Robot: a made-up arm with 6 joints.
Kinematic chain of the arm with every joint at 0, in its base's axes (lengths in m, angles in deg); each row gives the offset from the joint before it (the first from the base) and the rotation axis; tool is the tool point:
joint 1: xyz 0 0 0.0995 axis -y
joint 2: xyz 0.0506 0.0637 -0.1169 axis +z
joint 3: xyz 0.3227 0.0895 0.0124 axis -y
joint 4: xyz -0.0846 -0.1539 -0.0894 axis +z
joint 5: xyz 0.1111 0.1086 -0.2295 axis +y
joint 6: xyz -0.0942 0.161 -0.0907 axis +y
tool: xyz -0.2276 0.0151 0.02
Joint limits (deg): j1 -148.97..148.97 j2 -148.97..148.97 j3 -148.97..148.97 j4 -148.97..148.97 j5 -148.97..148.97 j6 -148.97..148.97
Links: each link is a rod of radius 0.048 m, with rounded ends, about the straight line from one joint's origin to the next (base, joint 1, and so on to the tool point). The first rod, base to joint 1, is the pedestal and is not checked.
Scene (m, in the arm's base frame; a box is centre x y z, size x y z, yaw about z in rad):
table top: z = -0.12
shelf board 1: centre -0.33 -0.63 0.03 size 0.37 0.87 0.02 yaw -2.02
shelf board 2: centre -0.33 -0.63 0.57 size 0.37 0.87 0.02 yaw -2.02
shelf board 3: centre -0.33 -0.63 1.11 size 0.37 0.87 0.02 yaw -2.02
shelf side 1: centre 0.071 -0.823 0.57 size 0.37 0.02 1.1 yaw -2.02
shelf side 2: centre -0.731 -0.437 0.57 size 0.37 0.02 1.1 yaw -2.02
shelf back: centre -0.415 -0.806 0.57 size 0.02 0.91 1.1 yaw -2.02
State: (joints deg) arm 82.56 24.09 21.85 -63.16 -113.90 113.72
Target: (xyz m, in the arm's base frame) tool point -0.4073 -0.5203 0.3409
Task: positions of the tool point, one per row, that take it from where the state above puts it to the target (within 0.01 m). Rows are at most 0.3 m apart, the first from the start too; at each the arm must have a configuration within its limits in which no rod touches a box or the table.
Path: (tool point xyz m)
1: 0.2041 0.5027 0.6652
2: -0.0070 0.6011 0.5655
3: -0.1381 0.6405 0.3788
4: -0.1696 0.6140 0.1749
5: -0.2833 0.5167 0.3105
6: -0.3490 0.3700 0.4181
7: -0.3684 0.1980 0.4794
8: -0.3510 0.0267 0.4847
9: -0.3110 -0.1197 0.4350
10: -0.2639 -0.2227 0.3409
11: -0.3387 -0.3134 0.3461
12: -0.3891 -0.4170 0.3401
13: -0.4073 -0.5203 0.3409

